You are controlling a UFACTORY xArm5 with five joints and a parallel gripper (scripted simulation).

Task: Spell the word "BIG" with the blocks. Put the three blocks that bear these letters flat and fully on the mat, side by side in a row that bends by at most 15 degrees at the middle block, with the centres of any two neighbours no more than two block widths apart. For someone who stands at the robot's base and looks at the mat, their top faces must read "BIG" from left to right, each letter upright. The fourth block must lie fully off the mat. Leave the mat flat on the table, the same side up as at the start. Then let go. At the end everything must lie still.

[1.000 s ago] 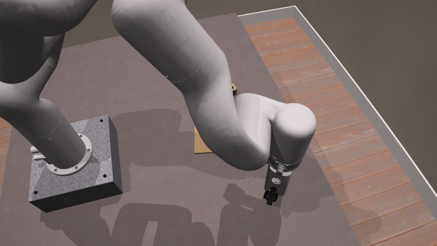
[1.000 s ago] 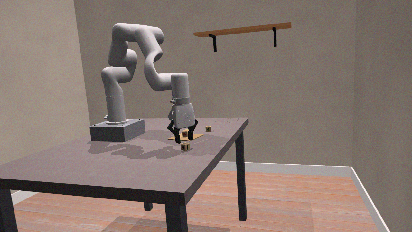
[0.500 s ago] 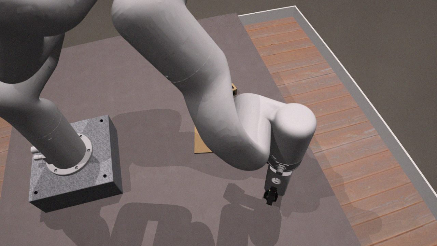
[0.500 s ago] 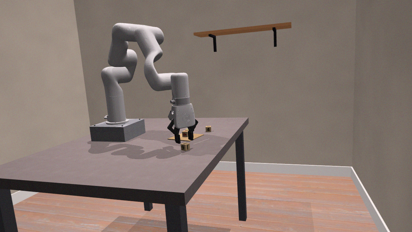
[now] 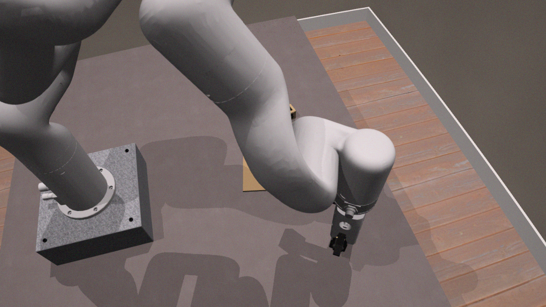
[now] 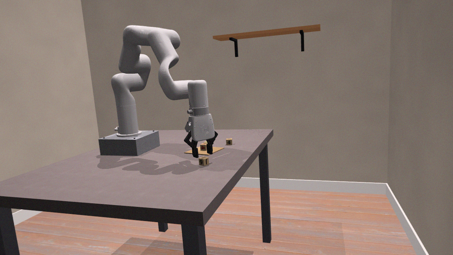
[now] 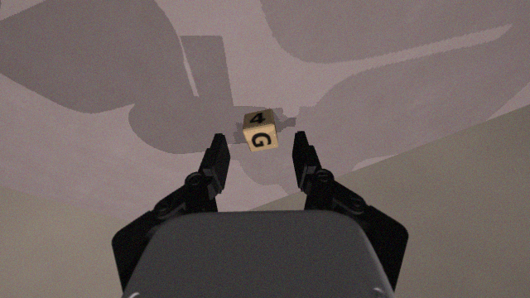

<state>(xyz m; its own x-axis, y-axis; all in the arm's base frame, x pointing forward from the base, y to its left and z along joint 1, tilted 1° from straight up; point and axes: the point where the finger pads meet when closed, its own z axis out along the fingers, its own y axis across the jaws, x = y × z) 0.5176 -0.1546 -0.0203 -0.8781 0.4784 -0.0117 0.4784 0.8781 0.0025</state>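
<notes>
Now: hand 40 mm above the G block. Round my hand: tan mat (110 mm behind, 210 mm to the left, 50 mm below); B block (120 mm behind, 260 mm to the left, 40 mm below).
</notes>
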